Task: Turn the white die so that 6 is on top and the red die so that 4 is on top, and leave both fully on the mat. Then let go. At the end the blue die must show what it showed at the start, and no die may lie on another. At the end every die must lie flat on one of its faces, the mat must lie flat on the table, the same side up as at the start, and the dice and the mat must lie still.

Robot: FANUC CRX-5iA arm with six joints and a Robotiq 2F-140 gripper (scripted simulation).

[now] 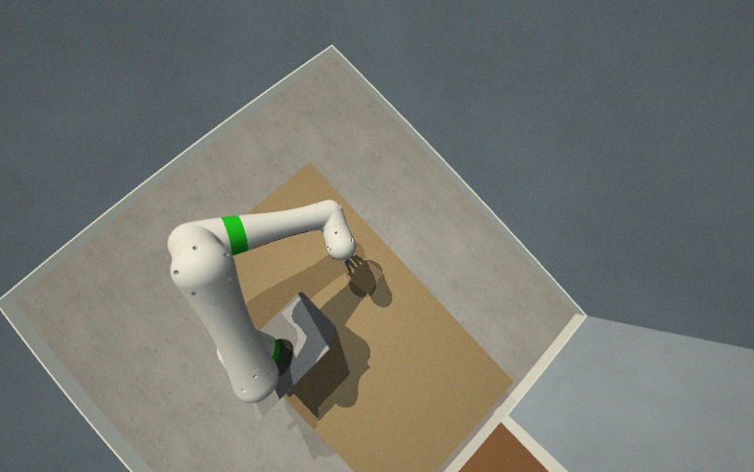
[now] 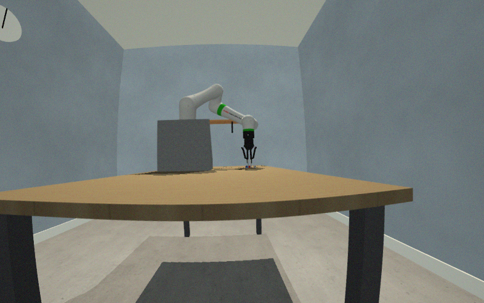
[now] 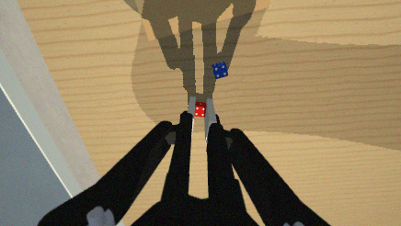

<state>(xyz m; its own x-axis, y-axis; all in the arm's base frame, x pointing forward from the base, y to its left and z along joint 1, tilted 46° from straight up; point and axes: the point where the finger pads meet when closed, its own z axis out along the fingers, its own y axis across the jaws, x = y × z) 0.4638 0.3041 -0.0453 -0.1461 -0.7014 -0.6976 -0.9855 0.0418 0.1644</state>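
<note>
The red die lies 3 cm below my hand. Also, from my hand: blue die 3 cm behind, 5 cm to the right, 3 cm below; then white die 3 cm ahead, 17 cm to the right, 2 cm below; then tan mat 1 cm ahead, 17 cm to the right, 3 cm below.
</note>
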